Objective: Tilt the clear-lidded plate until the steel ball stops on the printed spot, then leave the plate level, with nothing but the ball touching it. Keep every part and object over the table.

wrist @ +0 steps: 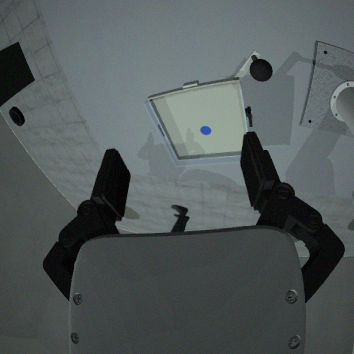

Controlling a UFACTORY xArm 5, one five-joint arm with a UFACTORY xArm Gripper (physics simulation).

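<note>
The clear-lidded plate [225,107] is a pale square tray with a raised frame, in the upper middle of the wrist view. The blue printed spot [205,130] shows on its floor, right of centre and toward the near side. I cannot make out the steel ball. A black round knob [261,70] stands at the plate's far right corner, above a pale strip [246,64]. My gripper [180,153] is wide open and empty, its fingers apart from the knob. The knob lies beyond the right fingertip. I cannot tell exactly how level the plate is.
A speckled grey base plate [322,75] with a round white flange [335,102] is at the right. A black disc [17,116] and a black rectangle [15,75] are at the left. A dark bent object [181,217] lies near the curved table edge, between the fingers' lower parts.
</note>
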